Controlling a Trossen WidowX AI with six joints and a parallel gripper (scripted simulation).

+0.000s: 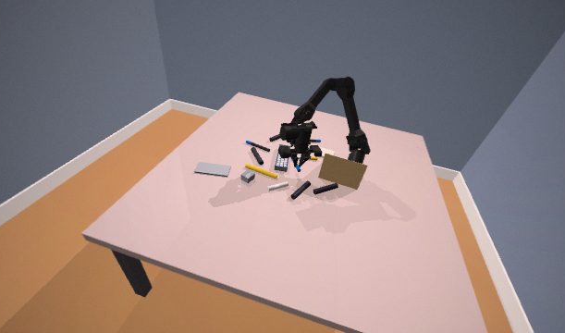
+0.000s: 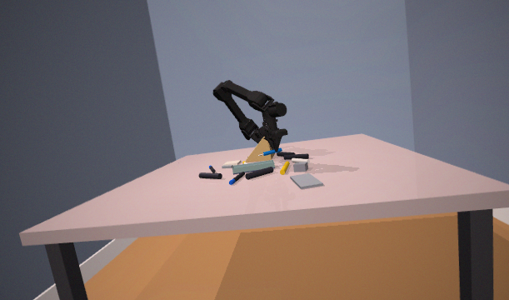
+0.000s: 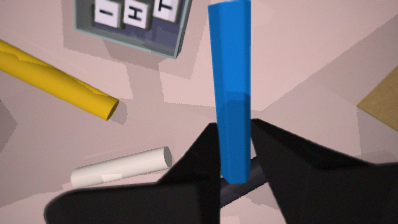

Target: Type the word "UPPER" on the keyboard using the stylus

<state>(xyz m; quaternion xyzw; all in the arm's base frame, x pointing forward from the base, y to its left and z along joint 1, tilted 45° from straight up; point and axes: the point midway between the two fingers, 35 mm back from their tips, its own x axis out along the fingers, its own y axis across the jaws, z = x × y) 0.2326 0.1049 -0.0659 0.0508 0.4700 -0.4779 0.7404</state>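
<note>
Right now the stylus is 3 cm ahead of my gripper tip and 4 cm to the right of it. The rest, counted from my gripper tip: yellow pen (15 cm ahead, 7 cm to the left, 5 cm below); then white cylinder (4 cm ahead, 11 cm to the left, 5 cm below); then grey cube (18 cm ahead, 13 cm to the left, 4 cm below).
</note>
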